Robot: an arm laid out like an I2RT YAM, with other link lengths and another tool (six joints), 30 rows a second.
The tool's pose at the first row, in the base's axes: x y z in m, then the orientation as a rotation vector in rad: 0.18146, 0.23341, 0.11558, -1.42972, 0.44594, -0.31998
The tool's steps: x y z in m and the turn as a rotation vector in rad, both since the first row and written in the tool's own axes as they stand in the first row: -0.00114, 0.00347, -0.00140, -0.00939, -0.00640, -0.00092; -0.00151, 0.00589, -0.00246, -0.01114, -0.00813, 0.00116; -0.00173, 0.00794, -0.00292, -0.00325, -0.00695, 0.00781; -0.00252, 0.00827, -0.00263, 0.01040, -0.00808, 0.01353; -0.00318, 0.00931, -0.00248, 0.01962, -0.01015, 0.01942; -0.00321, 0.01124, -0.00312, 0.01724, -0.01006, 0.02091; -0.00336, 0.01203, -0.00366, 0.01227, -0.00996, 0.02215; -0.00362, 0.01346, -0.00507, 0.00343, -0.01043, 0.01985; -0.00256, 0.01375, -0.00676, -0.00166, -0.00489, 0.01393; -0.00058, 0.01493, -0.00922, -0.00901, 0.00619, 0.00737; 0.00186, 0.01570, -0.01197, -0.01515, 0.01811, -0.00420
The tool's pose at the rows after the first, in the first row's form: 0.17961, 0.23314, 0.11214, -1.43977, 0.44210, -0.31434; 0.17865, 0.23268, 0.10970, -1.44110, 0.44253, -0.31108; 0.17813, 0.23263, 0.10765, -1.43155, 0.44647, -0.30804; 0.17756, 0.23329, 0.10743, -1.41686, 0.44661, -0.30513; 0.17700, 0.23386, 0.10648, -1.40654, 0.44706, -0.30060; 0.17656, 0.23355, 0.10452, -1.40845, 0.44869, -0.29903; 0.17613, 0.23324, 0.10371, -1.41294, 0.45071, -0.29718; 0.17516, 0.23230, 0.10220, -1.42220, 0.45063, -0.29705; 0.17526, 0.23036, 0.10167, -1.42816, 0.45209, -0.30490; 0.17576, 0.22742, 0.10009, -1.43590, 0.45810, -0.31689; 0.17654, 0.22397, 0.09885, -1.44365, 0.46101, -0.33378
